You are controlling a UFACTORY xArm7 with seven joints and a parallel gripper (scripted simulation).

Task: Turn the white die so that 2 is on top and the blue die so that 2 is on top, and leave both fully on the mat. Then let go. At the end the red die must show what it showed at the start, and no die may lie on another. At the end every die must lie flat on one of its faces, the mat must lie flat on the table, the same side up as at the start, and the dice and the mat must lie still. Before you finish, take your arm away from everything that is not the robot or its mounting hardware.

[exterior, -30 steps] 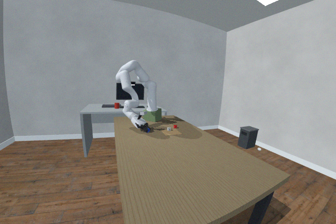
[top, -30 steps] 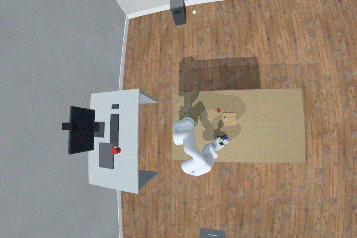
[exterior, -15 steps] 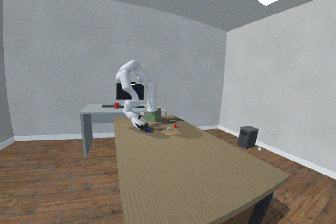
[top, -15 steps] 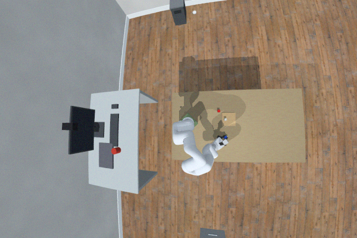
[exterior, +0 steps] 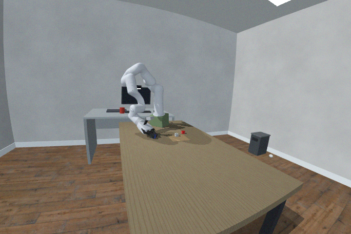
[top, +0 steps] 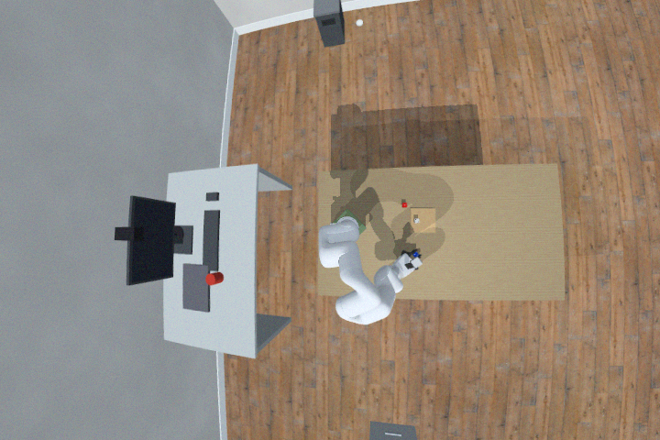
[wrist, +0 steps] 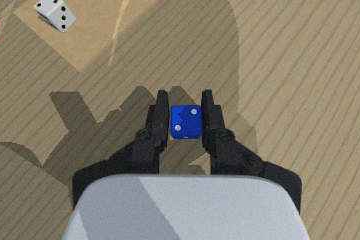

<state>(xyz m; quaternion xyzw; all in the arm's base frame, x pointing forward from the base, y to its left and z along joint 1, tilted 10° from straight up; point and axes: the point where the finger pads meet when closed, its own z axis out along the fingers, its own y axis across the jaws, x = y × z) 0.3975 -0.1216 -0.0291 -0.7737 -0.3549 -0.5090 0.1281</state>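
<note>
Now: the blue die 10 mm below my hand. Also, from my hand: red die: 80 mm behind, 280 mm to the left, 10 mm below; then white die: 10 mm behind, 190 mm to the left, 10 mm below; then tan mat: 30 mm ahead, 200 mm to the left, 20 mm below.
</note>
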